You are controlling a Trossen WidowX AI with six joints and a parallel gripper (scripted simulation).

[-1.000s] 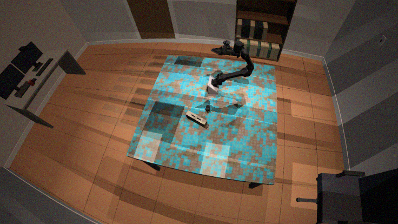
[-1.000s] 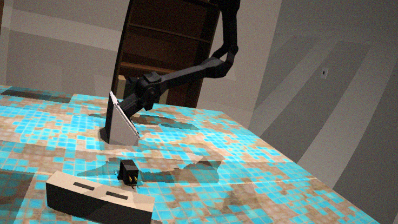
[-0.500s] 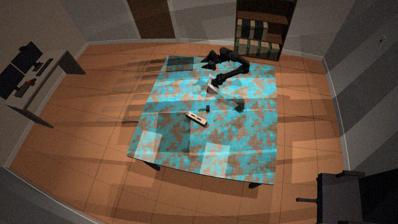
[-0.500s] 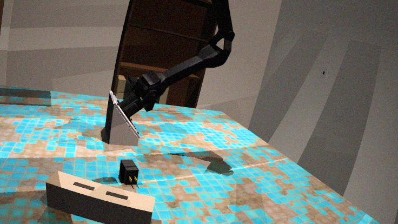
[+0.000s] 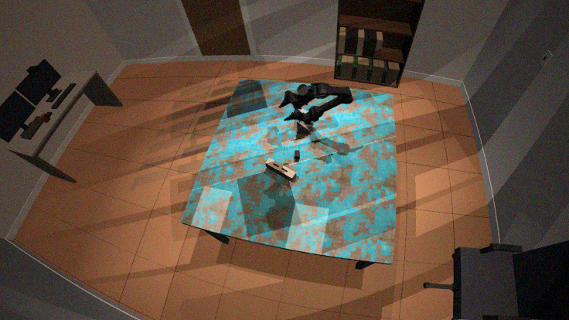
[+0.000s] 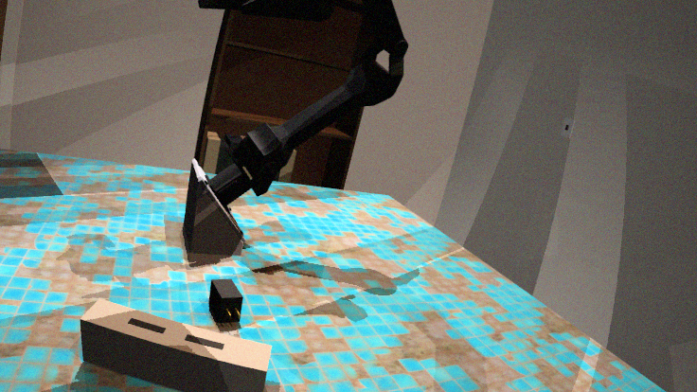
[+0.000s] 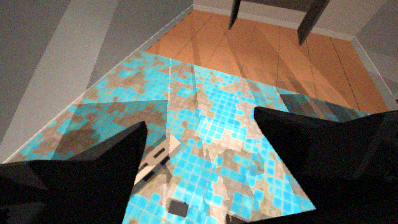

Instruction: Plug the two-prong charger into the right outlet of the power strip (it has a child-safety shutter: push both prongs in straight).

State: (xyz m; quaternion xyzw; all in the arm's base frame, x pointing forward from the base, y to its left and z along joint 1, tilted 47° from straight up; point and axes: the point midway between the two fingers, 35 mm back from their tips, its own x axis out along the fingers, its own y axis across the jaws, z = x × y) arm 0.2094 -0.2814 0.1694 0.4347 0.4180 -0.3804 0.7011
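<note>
Now: gripper tip 370 mm above the two-prong charger, 70 mm to the right of it and 40 mm short of it.
</note>
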